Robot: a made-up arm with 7 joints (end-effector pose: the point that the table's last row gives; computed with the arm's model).
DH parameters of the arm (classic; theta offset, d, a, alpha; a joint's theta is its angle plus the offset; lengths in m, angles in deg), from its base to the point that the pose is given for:
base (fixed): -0.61 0.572 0.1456 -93
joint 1: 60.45 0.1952 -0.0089 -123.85
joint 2: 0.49 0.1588 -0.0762 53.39
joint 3: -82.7 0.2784 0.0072 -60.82
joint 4: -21.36 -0.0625 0.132 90
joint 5: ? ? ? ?
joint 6: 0 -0.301 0.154 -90
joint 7: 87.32 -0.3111 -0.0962 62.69
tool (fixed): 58.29 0.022 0 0
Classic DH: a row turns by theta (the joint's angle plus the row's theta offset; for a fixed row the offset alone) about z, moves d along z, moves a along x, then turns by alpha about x.
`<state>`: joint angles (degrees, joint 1 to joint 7).
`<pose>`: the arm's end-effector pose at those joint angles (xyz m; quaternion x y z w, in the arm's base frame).
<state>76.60 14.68 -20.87 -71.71 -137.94 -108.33 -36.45</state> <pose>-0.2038 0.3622 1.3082 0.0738 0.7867 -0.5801 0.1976</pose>
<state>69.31 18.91 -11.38 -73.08 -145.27 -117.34 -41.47</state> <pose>-0.2805 0.4640 1.2150 -0.0669 0.7221 -0.6494 0.2288</pose>
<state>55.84 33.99 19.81 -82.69 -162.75 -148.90 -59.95</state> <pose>-0.4722 0.6432 0.7247 -0.4589 0.3572 -0.8096 0.0792</pose>
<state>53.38 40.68 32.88 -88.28 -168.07 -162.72 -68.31</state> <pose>-0.5302 0.5971 0.5185 0.5543 -0.1783 0.8081 0.0888</pose>
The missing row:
joint 5: -90 -0.03 0.073 -90
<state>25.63 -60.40 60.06 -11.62 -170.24 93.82 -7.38</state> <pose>-0.5295 0.2707 0.5558 0.7818 0.4592 0.4216 0.0098</pose>
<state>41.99 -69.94 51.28 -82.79 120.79 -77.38 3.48</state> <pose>0.2912 -0.1246 0.8975 0.3517 -0.4318 0.5273 0.6417</pose>
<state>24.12 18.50 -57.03 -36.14 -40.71 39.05 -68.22</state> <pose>-0.1224 -0.0926 0.4886 -0.2384 -0.0253 0.3937 0.8874</pose>
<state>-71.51 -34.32 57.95 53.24 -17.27 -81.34 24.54</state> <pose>0.0658 0.2010 -0.0907 0.0867 -0.7892 -0.4218 0.4378</pose>
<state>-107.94 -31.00 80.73 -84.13 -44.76 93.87 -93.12</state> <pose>0.3381 0.1180 0.5572 -0.9248 0.1131 0.2496 0.2640</pose>
